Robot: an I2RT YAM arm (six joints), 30 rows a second.
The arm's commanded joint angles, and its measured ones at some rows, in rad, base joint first. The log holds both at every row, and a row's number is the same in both.
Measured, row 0:
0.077 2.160 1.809 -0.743 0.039 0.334
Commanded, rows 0 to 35:
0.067 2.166 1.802 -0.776 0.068 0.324
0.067 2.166 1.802 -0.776 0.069 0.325
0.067 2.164 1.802 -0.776 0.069 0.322
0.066 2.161 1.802 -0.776 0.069 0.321
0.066 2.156 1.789 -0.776 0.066 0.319
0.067 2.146 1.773 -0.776 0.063 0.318
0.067 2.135 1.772 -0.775 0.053 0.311
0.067 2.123 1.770 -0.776 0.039 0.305
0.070 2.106 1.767 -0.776 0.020 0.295
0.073 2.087 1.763 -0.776 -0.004 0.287
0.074 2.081 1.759 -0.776 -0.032 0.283
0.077 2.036 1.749 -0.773 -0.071 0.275
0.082 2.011 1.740 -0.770 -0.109 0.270
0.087 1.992 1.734 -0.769 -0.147 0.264
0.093 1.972 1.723 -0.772 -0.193 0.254
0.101 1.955 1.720 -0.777 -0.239 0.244
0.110 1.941 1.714 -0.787 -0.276 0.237
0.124 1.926 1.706 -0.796 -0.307 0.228
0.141 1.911 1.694 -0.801 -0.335 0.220
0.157 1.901 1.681 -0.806 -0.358 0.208
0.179 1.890 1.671 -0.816 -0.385 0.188
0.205 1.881 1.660 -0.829 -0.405 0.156
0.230 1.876 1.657 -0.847 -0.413 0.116
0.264 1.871 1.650 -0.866 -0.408 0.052
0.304 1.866 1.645 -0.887 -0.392 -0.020
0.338 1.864 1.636 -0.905 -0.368 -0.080
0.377 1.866 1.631 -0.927 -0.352 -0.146
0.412 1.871 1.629 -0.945 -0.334 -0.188
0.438 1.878 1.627 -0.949 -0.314 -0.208
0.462 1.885 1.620 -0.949 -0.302 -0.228
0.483 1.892 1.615 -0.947 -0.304 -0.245
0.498 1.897 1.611 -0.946 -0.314 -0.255
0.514 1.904 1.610 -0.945 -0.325 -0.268
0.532 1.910 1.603 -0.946 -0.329 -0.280
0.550 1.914 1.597 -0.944 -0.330 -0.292
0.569 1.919 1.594 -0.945 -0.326 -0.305
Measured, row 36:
0.549 1.898 1.612 -0.899 -0.337 -0.213
